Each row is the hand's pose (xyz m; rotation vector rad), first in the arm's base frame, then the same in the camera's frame.
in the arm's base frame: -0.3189 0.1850 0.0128 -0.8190 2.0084 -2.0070
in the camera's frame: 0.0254 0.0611 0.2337 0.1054 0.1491 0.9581
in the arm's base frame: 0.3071 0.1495 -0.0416 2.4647 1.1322 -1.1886
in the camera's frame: -0.1258 -0.4271 0.6009 0.3862 -1.8063 -2.2948
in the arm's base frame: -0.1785 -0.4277 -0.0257 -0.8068 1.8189 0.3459
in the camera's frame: 0.1964 0.2194 0.8188 -0.3289 -1.7730 1.4667
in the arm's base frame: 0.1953 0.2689 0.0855 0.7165 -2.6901 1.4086
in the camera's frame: -0.0350 -0.4291 0.4147 -0.5131 -0.0471 1.0406
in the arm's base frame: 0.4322 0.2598 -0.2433 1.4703 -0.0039 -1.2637
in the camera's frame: -0.3735 -0.5086 0.6231 -1.3915 -1.1663 -2.1148
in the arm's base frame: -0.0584 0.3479 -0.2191 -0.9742 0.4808 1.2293
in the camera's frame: -0.2946 -0.1453 0.2902 -0.3005 2.8950 -0.6187
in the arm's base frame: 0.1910 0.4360 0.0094 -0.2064 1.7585 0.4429
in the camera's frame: -0.1665 -0.4705 0.2933 -0.4269 -1.7371 2.0666
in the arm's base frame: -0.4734 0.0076 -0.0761 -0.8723 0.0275 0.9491
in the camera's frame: 0.0403 0.2968 0.3201 -0.9634 2.5935 -0.5360
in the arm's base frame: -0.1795 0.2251 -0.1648 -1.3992 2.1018 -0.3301
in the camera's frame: -0.1766 -0.0106 0.3153 -0.2650 -1.1725 0.9128
